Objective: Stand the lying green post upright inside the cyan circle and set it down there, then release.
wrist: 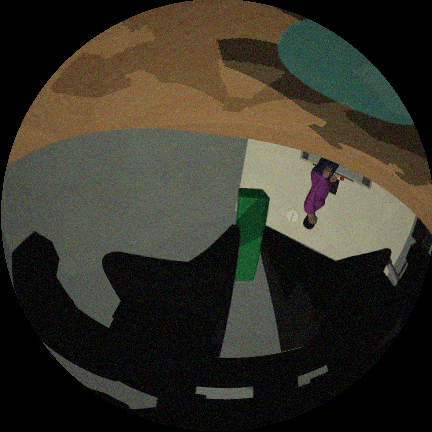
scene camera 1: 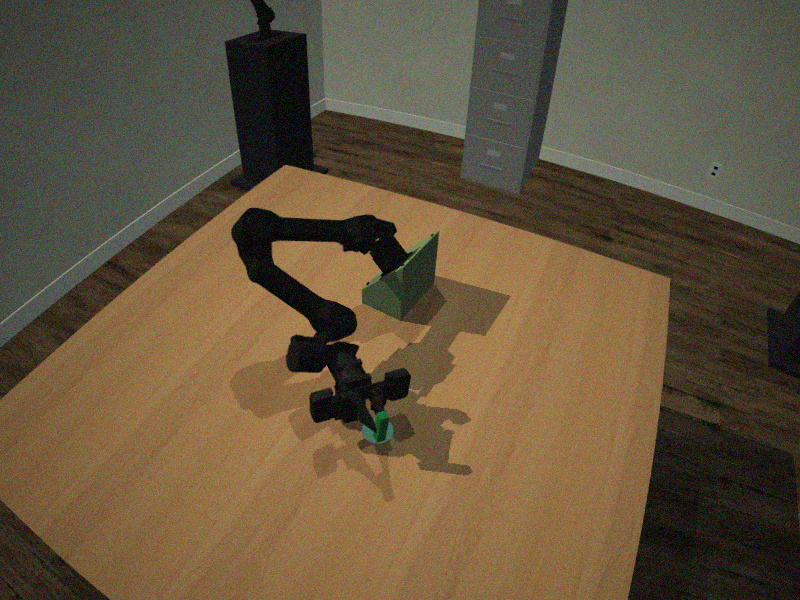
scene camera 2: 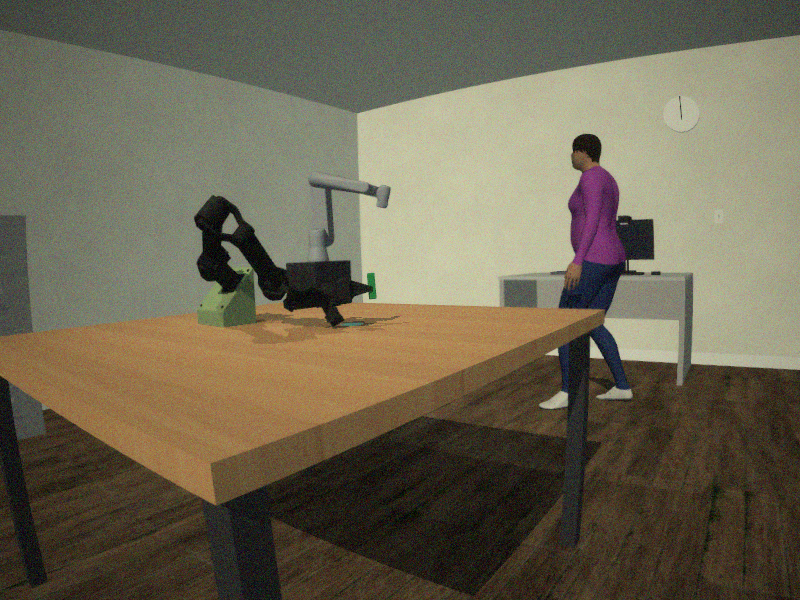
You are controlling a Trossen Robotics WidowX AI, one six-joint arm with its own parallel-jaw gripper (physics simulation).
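Places are measured from the arm's base along level axes (x ahead, y left, z up), in metres.
Pixels of known places: gripper, fingertip midpoint: (wrist: 248, 231) (scene camera 1: 380, 428) (scene camera 2: 371, 288); arm's base at its link origin: (scene camera 1: 397, 264) (scene camera 2: 233, 283).
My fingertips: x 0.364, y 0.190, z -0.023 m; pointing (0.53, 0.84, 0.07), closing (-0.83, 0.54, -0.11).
For each thing: its top centre in the pictures, then the offset to it from my fingertips. "*": a spot on its surface instead. Level surfaces: height alone.
- green post at its top centre: (wrist: 236, 273) (scene camera 1: 381, 415) (scene camera 2: 371, 272) dz +0.040, dx +0.000, dy +0.001 m
- cyan circle at a spot on its surface: (wrist: 340, 70) (scene camera 1: 374, 432) (scene camera 2: 353, 324) * dz -0.089, dx -0.035, dy -0.036 m
- wooden table at its surface level: dz -0.090 m
The green post (scene camera 1: 382, 427) (scene camera 2: 371, 285) (wrist: 251, 235) is upright, or close to it, held above the table. My gripper (scene camera 1: 378, 423) (scene camera 2: 368, 288) (wrist: 248, 231) is shut on it, with a fingertip on either side. The cyan circle (scene camera 1: 368, 434) (scene camera 2: 354, 323) (wrist: 340, 70) lies flat on the table. In scene camera 1 the post overlaps the circle; in scene camera 2 the post's lower end is well above the table surface, with a gap between them. In the wrist view the circle is at the upper right, apart from the post.
The arm's green base mount (scene camera 1: 413, 277) (scene camera 2: 229, 308) stands on the wooden table (scene camera 1: 549, 387) (scene camera 2: 323, 381) behind the gripper. Arm shadows fall around the circle. A person (scene camera 2: 597, 216) (wrist: 318, 192) stands beyond the table near a desk (scene camera 2: 659, 300). A grey cabinet (scene camera 1: 504, 96) stands behind.
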